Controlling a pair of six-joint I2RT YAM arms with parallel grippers.
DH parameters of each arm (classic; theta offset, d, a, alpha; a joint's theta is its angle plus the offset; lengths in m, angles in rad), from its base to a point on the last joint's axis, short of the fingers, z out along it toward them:
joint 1: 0 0.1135 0.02 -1.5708
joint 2: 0 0 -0.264 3.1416
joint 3: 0.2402 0 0.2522 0
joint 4: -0.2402 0 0.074 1.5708
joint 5: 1.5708 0 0 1.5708
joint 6: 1.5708 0.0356 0 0
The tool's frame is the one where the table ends.
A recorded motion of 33 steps. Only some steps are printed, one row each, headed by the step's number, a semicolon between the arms.
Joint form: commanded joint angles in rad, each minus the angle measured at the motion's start. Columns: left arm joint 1, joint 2, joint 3, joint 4, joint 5, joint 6; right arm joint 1, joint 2, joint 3, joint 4, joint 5, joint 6.
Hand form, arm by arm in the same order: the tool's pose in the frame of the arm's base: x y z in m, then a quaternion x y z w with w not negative. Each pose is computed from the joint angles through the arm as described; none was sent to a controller.
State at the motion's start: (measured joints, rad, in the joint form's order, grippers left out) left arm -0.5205 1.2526 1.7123 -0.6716 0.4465 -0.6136; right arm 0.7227 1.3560 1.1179 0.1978 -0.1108 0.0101
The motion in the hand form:
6: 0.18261 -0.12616 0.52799 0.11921 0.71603 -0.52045 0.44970; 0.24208 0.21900 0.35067 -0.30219 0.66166 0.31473 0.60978
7: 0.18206 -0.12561 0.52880 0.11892 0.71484 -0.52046 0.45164; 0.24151 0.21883 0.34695 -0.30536 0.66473 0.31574 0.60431
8: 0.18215 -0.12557 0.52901 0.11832 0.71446 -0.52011 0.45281; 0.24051 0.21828 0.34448 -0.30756 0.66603 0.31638 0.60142
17: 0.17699 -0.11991 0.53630 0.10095 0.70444 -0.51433 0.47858; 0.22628 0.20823 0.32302 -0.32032 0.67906 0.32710 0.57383
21: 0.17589 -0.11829 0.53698 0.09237 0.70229 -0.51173 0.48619; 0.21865 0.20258 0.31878 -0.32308 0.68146 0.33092 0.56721
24: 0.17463 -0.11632 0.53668 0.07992 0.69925 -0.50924 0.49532; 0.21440 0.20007 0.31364 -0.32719 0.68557 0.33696 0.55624
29: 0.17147 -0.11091 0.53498 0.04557 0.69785 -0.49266 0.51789; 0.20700 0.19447 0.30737 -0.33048 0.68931 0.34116 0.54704
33: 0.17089 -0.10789 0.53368 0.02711 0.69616 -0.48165 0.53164; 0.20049 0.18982 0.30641 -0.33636 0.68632 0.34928 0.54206
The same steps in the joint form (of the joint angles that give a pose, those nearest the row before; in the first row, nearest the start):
6: -0.0080 -0.0224 0.0287 0.0996 0.0474 -0.0506; -0.0079 0.0082 -0.0525 0.0416 -0.0790 0.0267
7: -0.0073 -0.0238 0.0301 0.1009 0.0460 -0.0506; -0.0079 0.0072 -0.0627 0.0385 -0.0860 0.0267
8: -0.0072 -0.0237 0.0304 0.1024 0.0437 -0.0506; -0.0076 0.0036 -0.0726 0.0384 -0.0904 0.0259
17: -0.0041 -0.0400 0.0384 0.1193 -0.0074 -0.0594; -0.0064 -0.0558 -0.1797 0.0325 -0.1297 0.0357
21: -0.0033 -0.0474 0.0325 0.1281 -0.0286 -0.0651; -0.0051 -0.0920 -0.2173 0.0231 -0.1400 0.0397
24: -0.0026 -0.0598 0.0168 0.1454 -0.0565 -0.0757; -0.0040 -0.1086 -0.2414 0.0126 -0.1571 0.0464
29: -0.0015 -0.0876 -0.0126 0.1598 -0.1429 -0.0885; -0.0033 -0.1433 -0.2821 0.0026 -0.1703 0.0510
33: 0.0021 -0.1007 -0.0297 0.1711 -0.1900 -0.0913; -0.0032 -0.1758 -0.3058 -0.0071 -0.1933 0.0530

